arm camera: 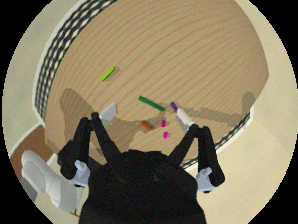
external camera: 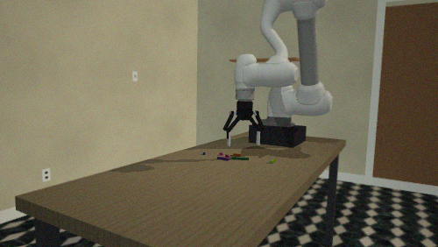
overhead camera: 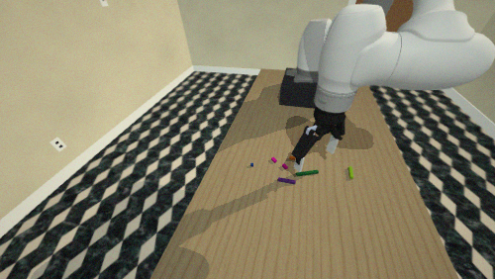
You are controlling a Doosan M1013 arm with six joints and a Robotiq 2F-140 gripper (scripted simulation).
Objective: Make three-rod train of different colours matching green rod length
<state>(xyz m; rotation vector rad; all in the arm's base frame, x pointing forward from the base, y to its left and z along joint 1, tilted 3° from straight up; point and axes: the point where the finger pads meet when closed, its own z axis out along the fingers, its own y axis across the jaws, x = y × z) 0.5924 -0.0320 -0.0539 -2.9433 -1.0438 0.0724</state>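
Right now my hand is 10 mm past the tiny blue piece, 210 mm to the left of it and 70 mm above it. Round my hand: purple rod (50 mm ahead, 80 mm to the right, 70 mm below); then orange rod (60 mm behind, 50 mm to the right, 70 mm below); then green rod (10 mm ahead, 10 mm to the right, 70 mm below).
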